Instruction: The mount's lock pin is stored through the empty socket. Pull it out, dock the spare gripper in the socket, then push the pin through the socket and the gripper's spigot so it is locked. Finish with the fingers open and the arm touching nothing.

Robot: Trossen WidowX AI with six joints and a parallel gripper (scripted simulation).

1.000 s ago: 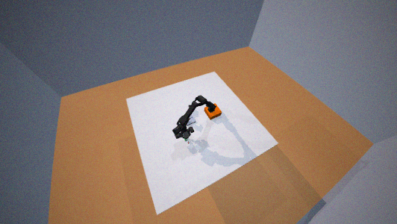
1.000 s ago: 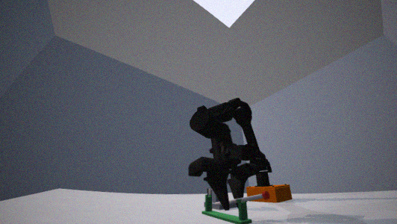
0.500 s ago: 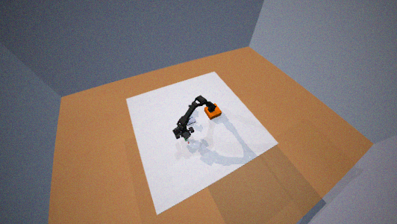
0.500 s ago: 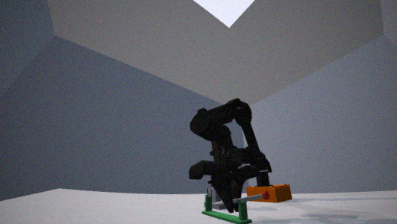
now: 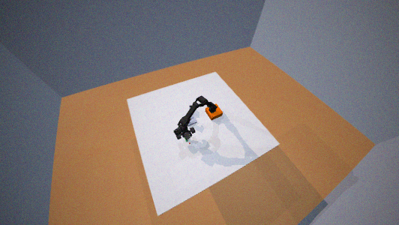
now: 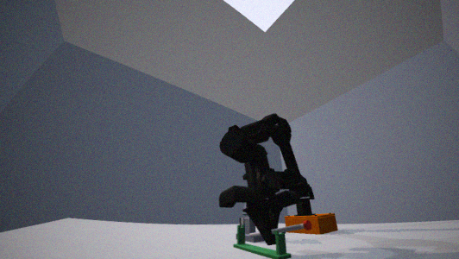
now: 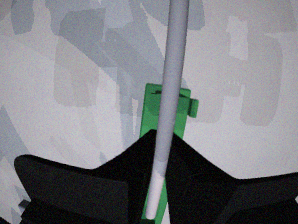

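The green cradle is 40 mm to the right of my gripper tip and 10 mm above it. Also, from my gripper tip: grey mount (150 mm to the right, 130 mm behind, 30 mm above); then spare gripper (270 mm to the right, 210 mm behind, 10 mm above).
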